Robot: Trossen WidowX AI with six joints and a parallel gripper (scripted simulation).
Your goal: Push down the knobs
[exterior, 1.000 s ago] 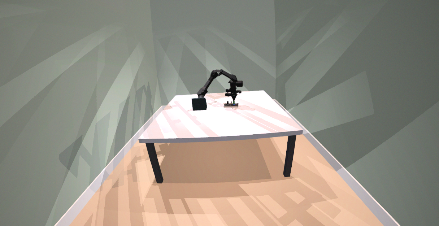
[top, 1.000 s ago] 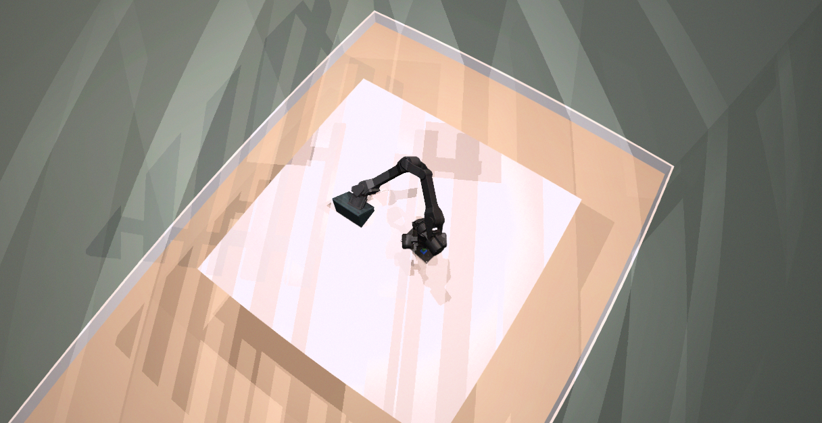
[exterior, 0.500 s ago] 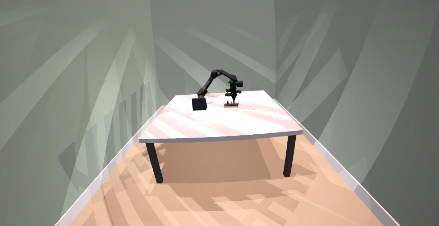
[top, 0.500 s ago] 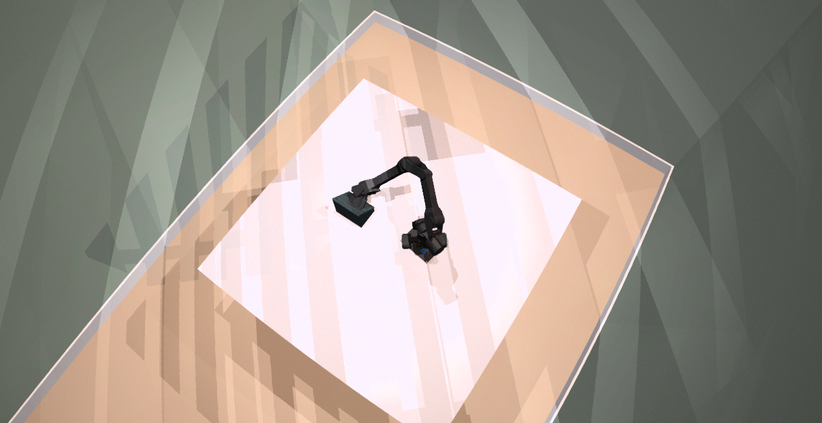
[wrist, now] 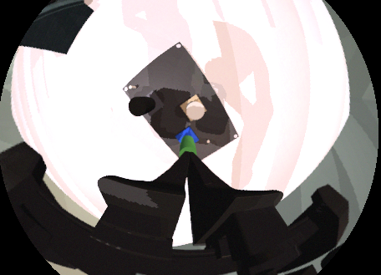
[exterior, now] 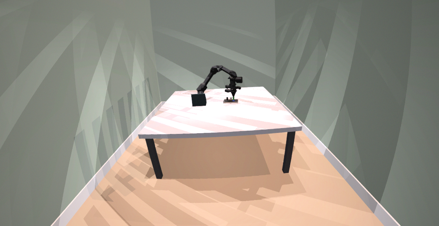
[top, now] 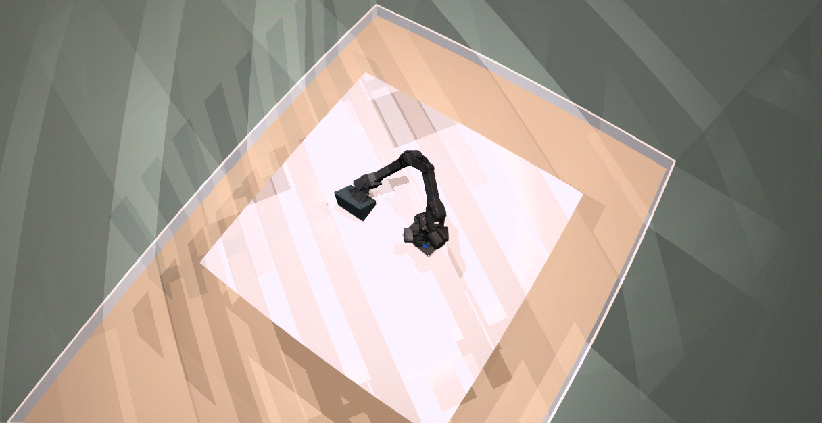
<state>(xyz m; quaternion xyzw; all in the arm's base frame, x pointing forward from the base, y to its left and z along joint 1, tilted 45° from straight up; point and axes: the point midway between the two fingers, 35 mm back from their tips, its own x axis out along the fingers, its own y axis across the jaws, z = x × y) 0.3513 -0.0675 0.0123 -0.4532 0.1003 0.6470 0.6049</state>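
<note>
Now: the green knob 10 mm below my gripper tip. From my gripper tip the other things lie so: black knob 70 mm behind, 10 mm to the left, 20 mm below; grey part 70 mm behind, 10 mm to the left, 30 mm below.
</note>
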